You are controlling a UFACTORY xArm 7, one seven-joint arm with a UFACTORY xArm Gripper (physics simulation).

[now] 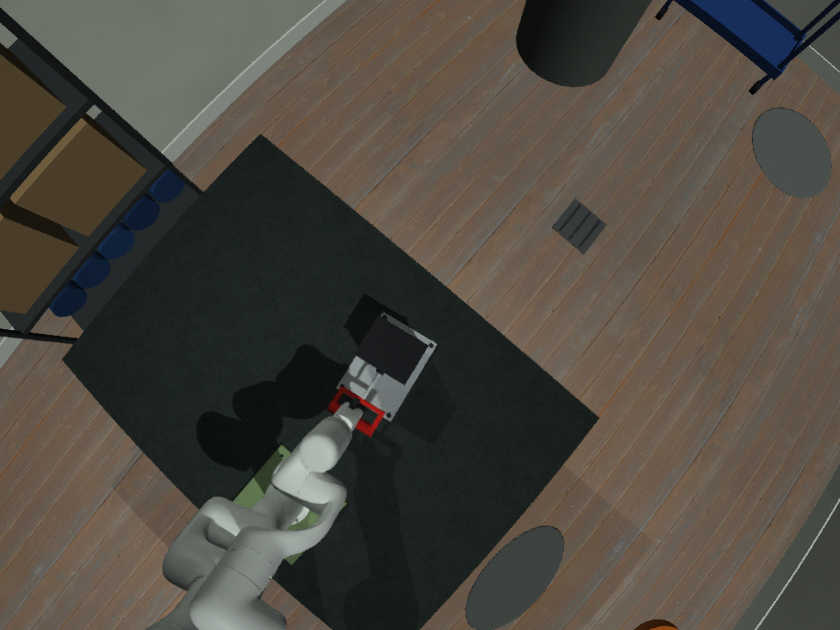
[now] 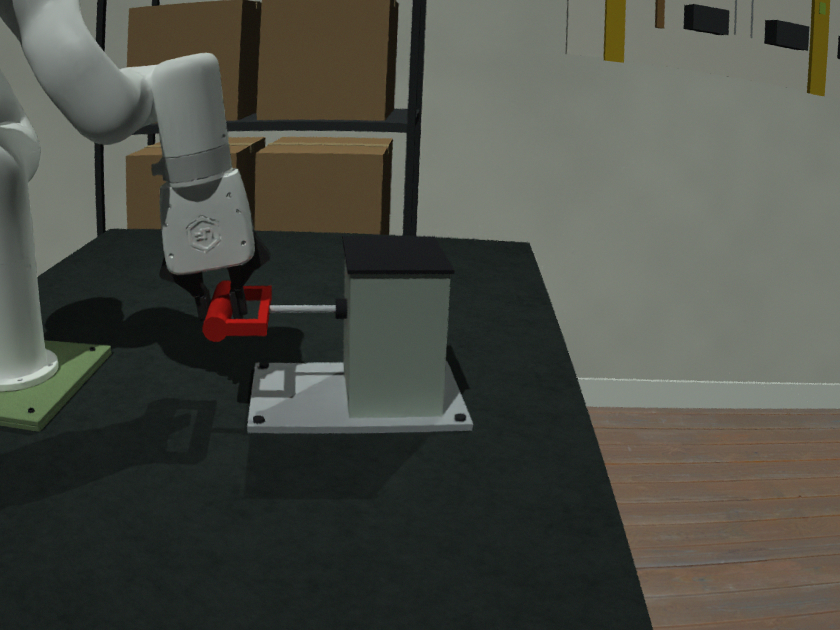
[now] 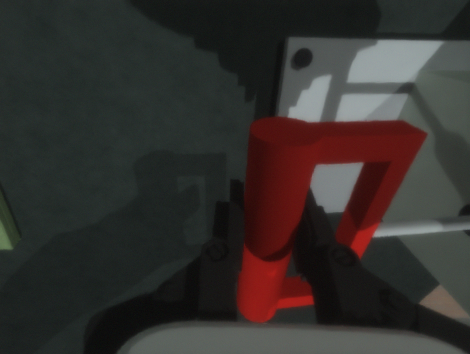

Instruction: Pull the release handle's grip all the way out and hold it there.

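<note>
The release handle's red grip [image 1: 364, 428] [image 2: 218, 317] [image 3: 277, 190] is a thick round bar on a red rectangular frame. My gripper [image 1: 351, 408] [image 2: 220, 308] [image 3: 265, 199] is shut on this bar, one finger on its outer side and one inside the frame. A long stretch of the pale rod [image 2: 305, 308] [image 3: 425, 227] shows between the frame and the black collar [image 2: 341, 308] on the housing [image 2: 396, 345] [image 3: 445, 115]. The housing has a dark top and stands on a light grey base plate [image 1: 400, 393] [image 2: 298, 424] [image 3: 385, 65]. The grip is level and beyond the plate's near edge.
The base plate lies on a dark table top [image 1: 271, 237] [image 2: 407, 542]. The arm stands on a green mounting plate [image 1: 261, 478] [image 2: 67, 379] [image 3: 6, 225]. A shelf rack [image 2: 412, 149] with cardboard boxes [image 2: 325, 61] stands behind the table.
</note>
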